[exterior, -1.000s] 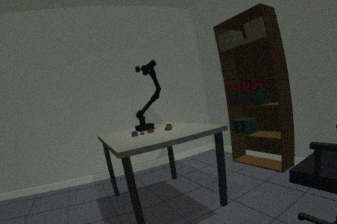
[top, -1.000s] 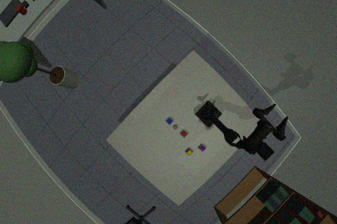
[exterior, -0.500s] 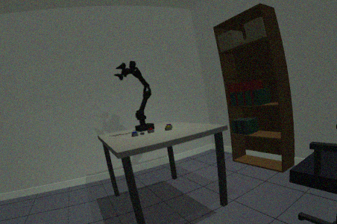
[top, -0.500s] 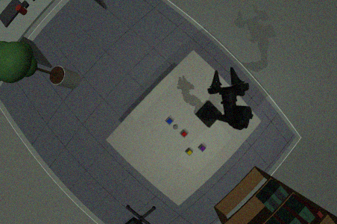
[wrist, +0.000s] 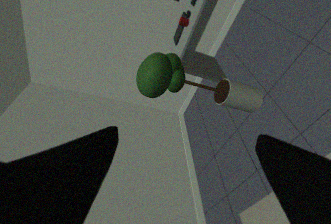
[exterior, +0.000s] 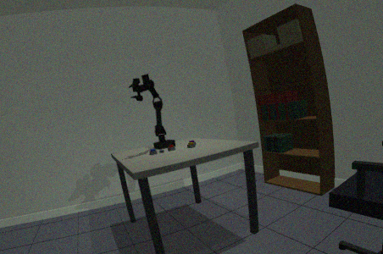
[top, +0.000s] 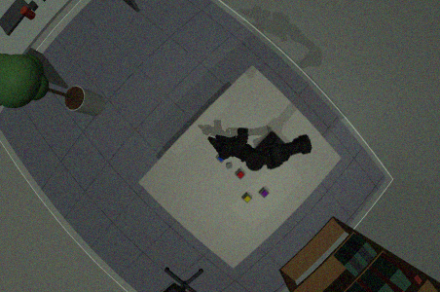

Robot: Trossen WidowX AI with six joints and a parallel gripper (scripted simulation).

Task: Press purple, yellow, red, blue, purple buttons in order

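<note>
My gripper tip is 5 cm past the purple button, 46 cm to the right of it and 48 cm above it. Also, from my gripper tip: blue button (3 cm ahead, 11 cm to the left, 48 cm below); then red button (26 cm to the left, 48 cm below); then small grey block (3 cm ahead, 18 cm to the left, 50 cm below).
</note>
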